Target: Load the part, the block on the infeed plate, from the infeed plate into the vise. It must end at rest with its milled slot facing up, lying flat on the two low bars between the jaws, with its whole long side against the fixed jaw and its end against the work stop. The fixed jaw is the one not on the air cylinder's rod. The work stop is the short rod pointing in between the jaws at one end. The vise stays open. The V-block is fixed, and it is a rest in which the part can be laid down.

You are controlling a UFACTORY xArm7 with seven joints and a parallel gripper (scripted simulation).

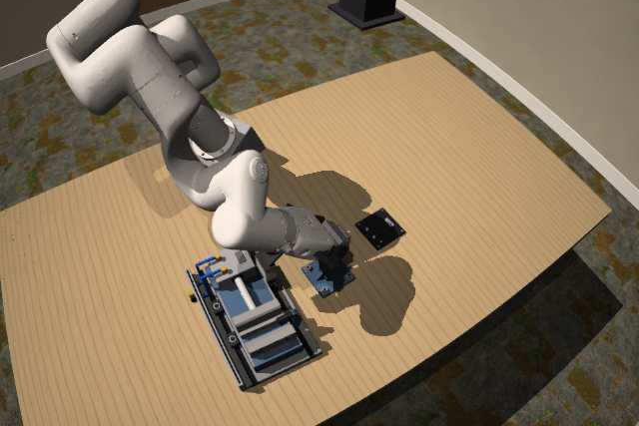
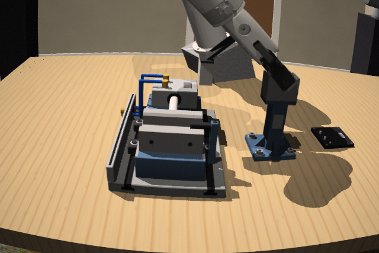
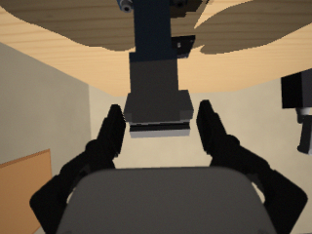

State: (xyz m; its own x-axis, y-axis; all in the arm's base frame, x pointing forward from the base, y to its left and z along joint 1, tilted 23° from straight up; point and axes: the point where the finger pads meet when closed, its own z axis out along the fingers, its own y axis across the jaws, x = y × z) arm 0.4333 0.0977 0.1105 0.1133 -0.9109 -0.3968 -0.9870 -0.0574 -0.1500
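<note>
Now: the part right at my hand. Round my hand: blue base 160 mm below, 10 mm to the left; then blue work stop post 130 mm to the right, 100 mm below, 80 mm ahead; then blue stand 100 mm below, 10 mm to the left.
</note>
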